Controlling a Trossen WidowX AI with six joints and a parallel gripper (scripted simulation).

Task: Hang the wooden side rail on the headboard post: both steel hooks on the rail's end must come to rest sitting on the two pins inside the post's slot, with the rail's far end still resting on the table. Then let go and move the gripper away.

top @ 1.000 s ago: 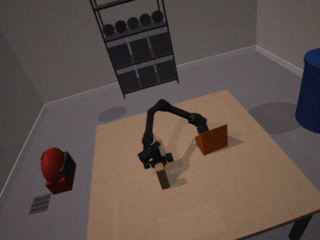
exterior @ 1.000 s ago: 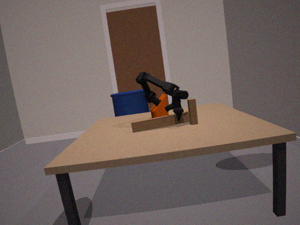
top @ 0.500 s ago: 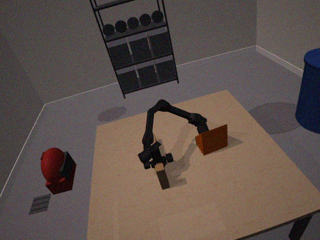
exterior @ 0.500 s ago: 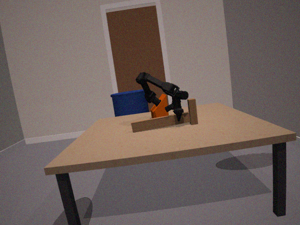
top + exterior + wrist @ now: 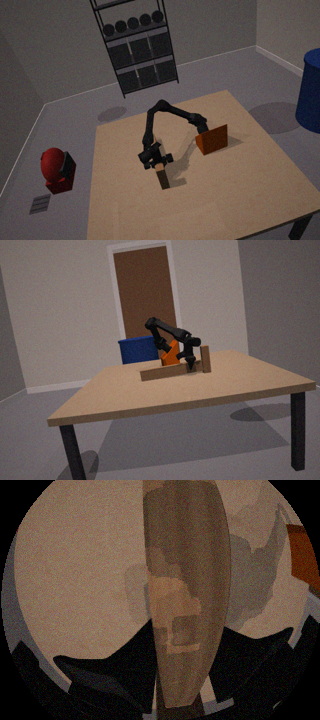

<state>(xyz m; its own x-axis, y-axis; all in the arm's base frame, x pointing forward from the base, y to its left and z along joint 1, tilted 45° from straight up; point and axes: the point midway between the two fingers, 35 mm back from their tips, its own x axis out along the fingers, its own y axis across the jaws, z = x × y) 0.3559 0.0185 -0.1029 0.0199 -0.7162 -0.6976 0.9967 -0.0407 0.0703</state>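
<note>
The headboard post is 100 mm to the left of my gripper tip, 50 mm above it and 10 mm ahead of it.
</note>
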